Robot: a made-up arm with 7 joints.
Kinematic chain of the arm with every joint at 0, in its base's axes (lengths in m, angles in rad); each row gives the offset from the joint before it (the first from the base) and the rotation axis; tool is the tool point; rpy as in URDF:
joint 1: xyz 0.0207 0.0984 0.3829 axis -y
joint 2: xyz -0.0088 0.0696 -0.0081 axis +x
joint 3: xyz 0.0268 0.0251 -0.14 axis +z
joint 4: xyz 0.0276 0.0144 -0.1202 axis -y
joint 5: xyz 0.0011 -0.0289 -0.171 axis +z
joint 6: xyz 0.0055 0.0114 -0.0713 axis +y
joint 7: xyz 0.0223 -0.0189 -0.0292 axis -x
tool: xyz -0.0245 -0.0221 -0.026 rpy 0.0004 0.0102 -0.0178
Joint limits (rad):
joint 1: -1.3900..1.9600
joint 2: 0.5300..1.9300
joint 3: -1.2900..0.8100
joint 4: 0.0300..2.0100
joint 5: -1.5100..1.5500
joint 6: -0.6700..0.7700
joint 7: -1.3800..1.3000
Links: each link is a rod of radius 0.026 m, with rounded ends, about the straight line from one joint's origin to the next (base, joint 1, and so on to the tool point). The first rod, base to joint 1, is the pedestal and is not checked.
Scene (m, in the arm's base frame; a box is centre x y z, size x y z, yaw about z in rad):
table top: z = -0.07
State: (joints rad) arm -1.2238 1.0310 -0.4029 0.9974 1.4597 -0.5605 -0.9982
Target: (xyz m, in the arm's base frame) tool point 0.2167 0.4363 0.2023
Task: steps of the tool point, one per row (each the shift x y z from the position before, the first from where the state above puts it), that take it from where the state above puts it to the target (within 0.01 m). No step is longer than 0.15 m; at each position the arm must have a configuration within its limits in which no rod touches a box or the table.
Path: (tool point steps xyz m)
1: 0.1090 -0.0212 -0.0163
2: 0.1095 -0.0132 0.0289
3: 0.0892 -0.0102 0.0698
4: 0.0534 -0.0134 0.0967

